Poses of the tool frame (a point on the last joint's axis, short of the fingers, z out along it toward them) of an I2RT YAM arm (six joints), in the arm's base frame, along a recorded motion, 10 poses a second.
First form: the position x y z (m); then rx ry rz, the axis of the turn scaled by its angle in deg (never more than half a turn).
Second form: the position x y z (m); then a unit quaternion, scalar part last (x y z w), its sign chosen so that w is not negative. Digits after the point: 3 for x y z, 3 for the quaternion.
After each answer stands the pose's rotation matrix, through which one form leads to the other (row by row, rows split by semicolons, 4 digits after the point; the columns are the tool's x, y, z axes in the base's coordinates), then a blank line. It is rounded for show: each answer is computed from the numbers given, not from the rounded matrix.
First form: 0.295, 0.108, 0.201, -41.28, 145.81, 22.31
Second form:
0.295, 0.108, 0.201, -0.262, 0.926, 0.142, 0.232
-0.7549 -0.5512 0.3553; -0.4197 0.8224 0.3840; -0.5039 0.1408 -0.8522

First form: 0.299, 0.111, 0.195, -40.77, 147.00, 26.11
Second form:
0.299, 0.111, 0.195, -0.257, 0.927, 0.165, 0.218
-0.7724 -0.5485 0.3203; -0.4046 0.8136 0.4175; -0.4895 0.1929 -0.8504

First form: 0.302, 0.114, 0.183, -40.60, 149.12, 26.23
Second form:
0.302, 0.114, 0.183, -0.254, 0.932, 0.164, 0.201
-0.7901 -0.5388 0.2922; -0.4067 0.8176 0.4076; -0.4585 0.2032 -0.8651

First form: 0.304, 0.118, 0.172, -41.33, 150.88, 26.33
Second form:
0.304, 0.118, 0.172, -0.256, 0.935, 0.163, 0.185
-0.8002 -0.5390 0.2629; -0.4181 0.8157 0.3998; -0.4299 0.2100 -0.8781

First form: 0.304, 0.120, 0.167, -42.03, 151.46, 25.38
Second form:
0.304, 0.120, 0.167, -0.260, 0.936, 0.157, 0.180
-0.8001 -0.5424 0.2561; -0.4293 0.8160 0.3871; -0.4189 0.1997 -0.8858

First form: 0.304, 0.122, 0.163, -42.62, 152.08, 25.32
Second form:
0.304, 0.122, 0.163, -0.262, 0.936, 0.156, 0.174
-0.8017 -0.5456 0.2441; -0.4371 0.8137 0.3832; -0.4077 0.2006 -0.8908

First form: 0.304, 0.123, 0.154, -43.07, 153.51, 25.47
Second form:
0.304, 0.123, 0.154, -0.263, 0.938, 0.156, 0.161
-0.8095 -0.5442 0.2203; -0.4439 0.8129 0.3770; -0.3843 0.2074 -0.8996

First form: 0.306, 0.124, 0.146, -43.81, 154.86, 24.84
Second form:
0.306, 0.124, 0.146, -0.266, 0.940, 0.151, 0.149
-0.8140 -0.5453 0.2003; -0.4553 0.8130 0.3630; -0.3608 0.2043 -0.9100

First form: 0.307, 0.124, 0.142, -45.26, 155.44, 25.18
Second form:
0.307, 0.124, 0.142, -0.274, 0.939, 0.152, 0.141
-0.8109 -0.5566 0.1808; -0.4710 0.8041 0.3627; -0.3473 0.2090 -0.9142

